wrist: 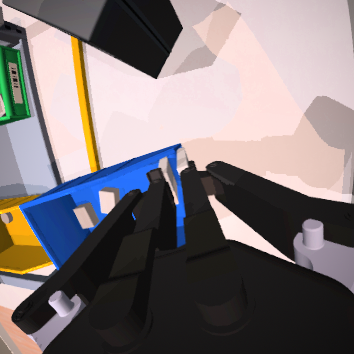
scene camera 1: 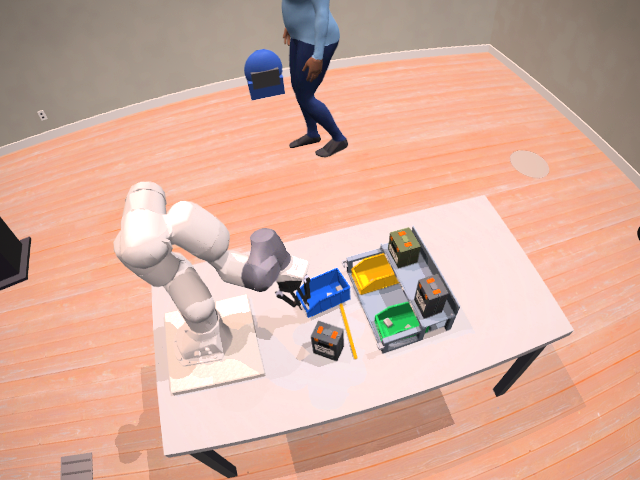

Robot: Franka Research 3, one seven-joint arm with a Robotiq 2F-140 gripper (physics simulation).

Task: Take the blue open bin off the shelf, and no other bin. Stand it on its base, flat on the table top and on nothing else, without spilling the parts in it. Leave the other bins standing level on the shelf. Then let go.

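The blue open bin (scene camera 1: 325, 303) (wrist: 55, 225) is off the shelf, at its left in the scene view, roughly level with its opening up. Several small pale parts show inside it. My gripper (scene camera 1: 305, 293) (wrist: 176, 162) is shut on the bin's end wall nearest the arm. The bin hides the far end of a yellow strip; any gap between its base and the table top (scene camera 1: 496, 263) (wrist: 200, 110) is hard to judge. The yellow bin (scene camera 1: 374, 273) (wrist: 20, 245) and the green bin (scene camera 1: 398, 317) (wrist: 22, 111) stand on the grey shelf (scene camera 1: 433, 263) (wrist: 15, 150), looking level.
A dark case (scene camera 1: 327, 341) (wrist: 135, 35) with orange latches stands on the table near the blue bin. The yellow strip (scene camera 1: 348, 330) (wrist: 85, 100) lies between that case and the shelf. An olive case (scene camera 1: 404, 246) and another dark case (scene camera 1: 431, 296) stand at the shelf's rear.
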